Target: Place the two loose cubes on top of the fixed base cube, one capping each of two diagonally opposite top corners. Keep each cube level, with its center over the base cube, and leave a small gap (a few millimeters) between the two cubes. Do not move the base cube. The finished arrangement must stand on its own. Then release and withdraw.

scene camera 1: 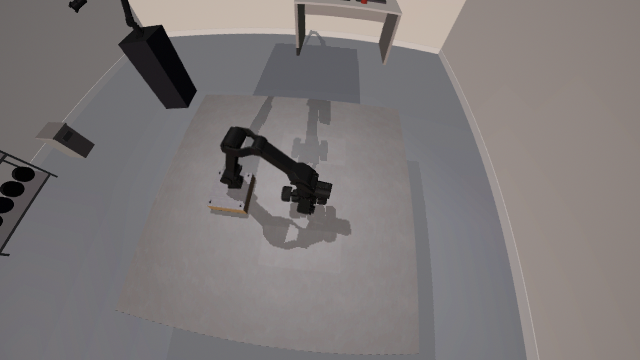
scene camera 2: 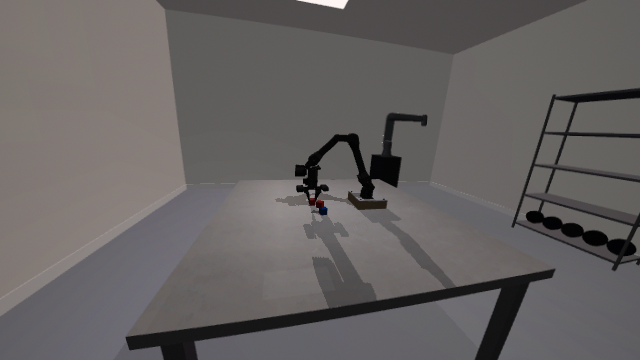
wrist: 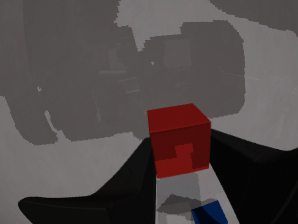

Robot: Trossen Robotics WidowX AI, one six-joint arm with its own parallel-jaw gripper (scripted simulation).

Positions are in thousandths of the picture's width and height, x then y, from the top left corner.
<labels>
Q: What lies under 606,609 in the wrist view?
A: A red cube.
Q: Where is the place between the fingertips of my gripper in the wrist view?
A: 596,623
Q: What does my gripper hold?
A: A red cube.
</labels>
